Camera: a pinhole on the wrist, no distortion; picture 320 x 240 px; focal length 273.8 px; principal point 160.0 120.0 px. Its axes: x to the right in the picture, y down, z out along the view. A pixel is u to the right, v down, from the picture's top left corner.
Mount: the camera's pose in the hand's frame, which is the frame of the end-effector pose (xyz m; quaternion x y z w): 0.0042 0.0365 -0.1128 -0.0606 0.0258 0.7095 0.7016
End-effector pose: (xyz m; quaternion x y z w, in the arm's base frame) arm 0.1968 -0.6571 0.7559 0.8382 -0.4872 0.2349 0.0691
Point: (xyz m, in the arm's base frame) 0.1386 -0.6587 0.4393
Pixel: 164 230
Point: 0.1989 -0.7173 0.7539
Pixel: 110 17
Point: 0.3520 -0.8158 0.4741
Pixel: 93 74
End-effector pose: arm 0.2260 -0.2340 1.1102 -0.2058 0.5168 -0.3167 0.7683
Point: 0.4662 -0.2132 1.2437
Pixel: 96 138
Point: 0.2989 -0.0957 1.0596
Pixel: 309 181
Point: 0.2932 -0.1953 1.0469
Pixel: 216 55
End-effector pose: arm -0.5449 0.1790 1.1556 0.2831 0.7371 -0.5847 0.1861
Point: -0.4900 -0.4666 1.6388
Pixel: outside the picture
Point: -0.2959 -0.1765 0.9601
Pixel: 241 184
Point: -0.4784 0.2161 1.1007
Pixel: 284 149
